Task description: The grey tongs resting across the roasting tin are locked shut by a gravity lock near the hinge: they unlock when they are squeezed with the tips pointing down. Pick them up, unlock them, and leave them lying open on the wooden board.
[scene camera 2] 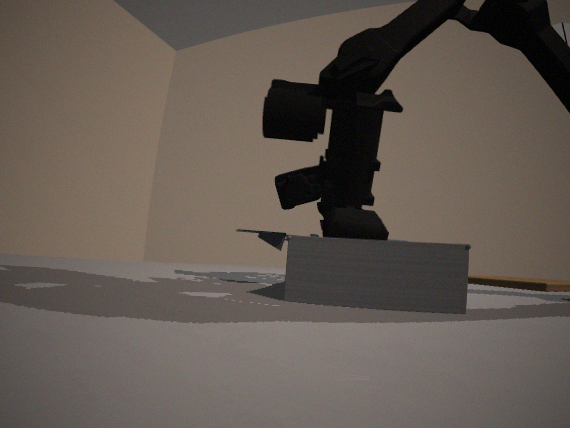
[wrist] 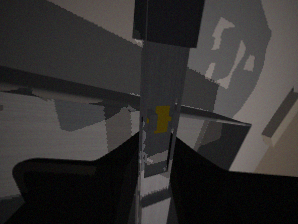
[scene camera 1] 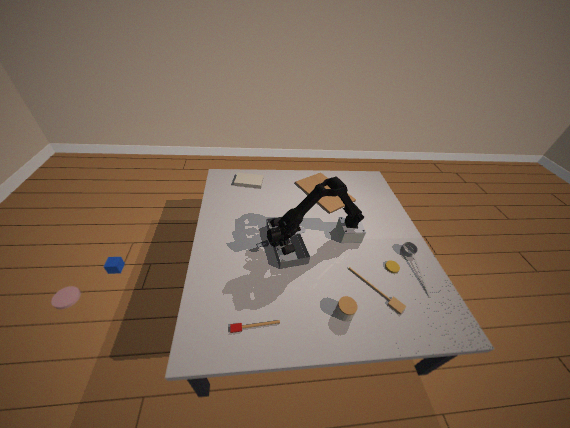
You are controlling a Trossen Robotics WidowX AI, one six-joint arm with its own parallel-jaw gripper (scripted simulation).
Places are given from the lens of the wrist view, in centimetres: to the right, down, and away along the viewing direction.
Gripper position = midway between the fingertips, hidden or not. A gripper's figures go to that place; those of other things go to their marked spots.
my gripper (wrist: 154, 134): 1, 2, 10
roasting tin (wrist: 54, 118): -8, 0, 9
